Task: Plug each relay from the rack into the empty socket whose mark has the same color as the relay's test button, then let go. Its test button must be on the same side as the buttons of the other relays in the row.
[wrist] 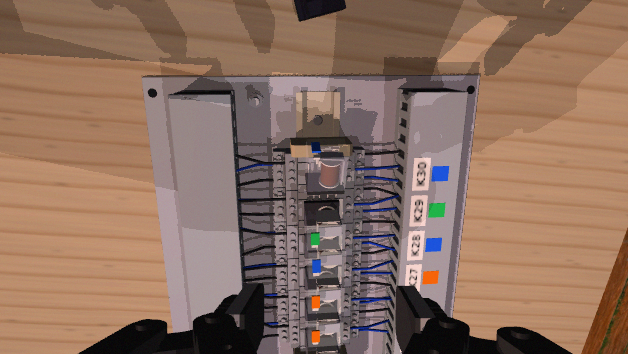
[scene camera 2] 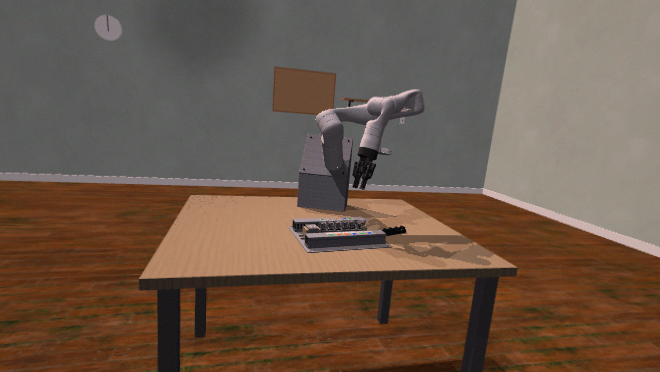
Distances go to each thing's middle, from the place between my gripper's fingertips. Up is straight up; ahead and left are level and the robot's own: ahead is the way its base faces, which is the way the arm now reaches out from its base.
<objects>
The panel (wrist: 368,103) lies 8 cm to the right of my hand and 18 cm below it.
</objects>
